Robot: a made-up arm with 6 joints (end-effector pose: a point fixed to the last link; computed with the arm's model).
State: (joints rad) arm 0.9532 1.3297 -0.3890 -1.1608 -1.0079 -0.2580
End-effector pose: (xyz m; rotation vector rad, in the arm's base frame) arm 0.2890 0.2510 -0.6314 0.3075 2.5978 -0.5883
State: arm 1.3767 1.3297 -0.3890 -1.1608 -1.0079 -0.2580
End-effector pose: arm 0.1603 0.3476 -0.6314 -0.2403 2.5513 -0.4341
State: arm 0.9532 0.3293 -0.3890 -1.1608 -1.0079 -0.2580
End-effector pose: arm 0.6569 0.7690 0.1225 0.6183 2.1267 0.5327
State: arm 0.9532 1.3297 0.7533 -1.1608 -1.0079 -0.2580
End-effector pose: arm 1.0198 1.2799 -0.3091 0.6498 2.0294 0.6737
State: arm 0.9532 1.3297 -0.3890 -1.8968 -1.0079 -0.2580
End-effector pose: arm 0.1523 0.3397 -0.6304 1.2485 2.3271 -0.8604
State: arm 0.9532 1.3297 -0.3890 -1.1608 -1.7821 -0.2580
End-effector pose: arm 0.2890 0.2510 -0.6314 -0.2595 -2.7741 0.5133
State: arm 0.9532 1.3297 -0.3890 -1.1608 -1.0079 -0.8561
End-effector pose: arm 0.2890 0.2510 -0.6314 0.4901 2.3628 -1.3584
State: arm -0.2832 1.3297 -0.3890 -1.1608 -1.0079 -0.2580
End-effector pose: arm 0.3319 -0.1906 -0.6314 1.9279 2.1283 -0.9260
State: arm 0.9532 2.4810 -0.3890 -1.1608 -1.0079 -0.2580
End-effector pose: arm -0.3454 -0.6422 -0.4032 0.2273 -2.3309 1.9204
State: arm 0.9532 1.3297 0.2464 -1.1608 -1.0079 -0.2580
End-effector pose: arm 0.7249 0.8646 -0.6340 0.5231 2.3451 0.1483
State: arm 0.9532 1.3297 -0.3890 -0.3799 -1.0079 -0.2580
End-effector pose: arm 0.4578 0.2812 -0.6496 -0.6941 2.5439 -0.2352
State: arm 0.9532 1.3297 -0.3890 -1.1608 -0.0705 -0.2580
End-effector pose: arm 0.2890 0.2510 -0.6314 0.2624 1.6628 -0.4860
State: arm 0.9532 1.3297 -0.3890 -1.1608 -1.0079 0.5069
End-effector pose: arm 0.2890 0.2510 -0.6314 0.0502 2.5954 0.4181
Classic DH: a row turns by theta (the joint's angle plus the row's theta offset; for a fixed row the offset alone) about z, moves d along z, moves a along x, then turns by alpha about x. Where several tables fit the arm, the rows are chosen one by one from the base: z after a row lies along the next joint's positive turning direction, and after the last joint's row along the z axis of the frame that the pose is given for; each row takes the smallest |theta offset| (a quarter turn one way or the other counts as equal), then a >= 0, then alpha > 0; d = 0 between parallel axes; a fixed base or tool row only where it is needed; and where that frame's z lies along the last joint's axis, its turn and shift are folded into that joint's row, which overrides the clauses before.
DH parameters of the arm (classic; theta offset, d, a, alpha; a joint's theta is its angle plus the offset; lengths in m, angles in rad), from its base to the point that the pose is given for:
joint 1: 0 0.3268 0 -1.5708
joint 2: -1.5708 0 0.7747 3.1416
joint 3: 0 0 0 -1.5708
joint 4: 0 -1.1867 0 1.5708
joint 5: 0 0.2265 0 -1.5708
joint 6: 1.5708 0 0 1.5708
tool (fixed): -1.5708 0 0 0

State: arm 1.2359 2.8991 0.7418 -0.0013 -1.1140 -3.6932
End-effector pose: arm 0.0591 -0.5193 -1.4135 0.2504 -0.6054 -1.8134
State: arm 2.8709 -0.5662 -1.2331 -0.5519 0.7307 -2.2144
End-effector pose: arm -0.3757 0.3044 0.1533 0.8883 2.7515 0.6996
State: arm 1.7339 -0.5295 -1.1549 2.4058 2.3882 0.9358
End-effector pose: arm -0.2728 0.6238 0.4239 -1.0204 1.3797 -1.4815
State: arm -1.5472 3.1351 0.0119 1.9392 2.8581 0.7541
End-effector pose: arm 0.0538 1.1792 -0.6810 0.9206 -0.8245 -1.0561
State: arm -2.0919 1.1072 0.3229 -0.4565 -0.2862 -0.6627
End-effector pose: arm -0.9044 -1.1671 -0.2357 1.7882 -0.5353 -2.0713
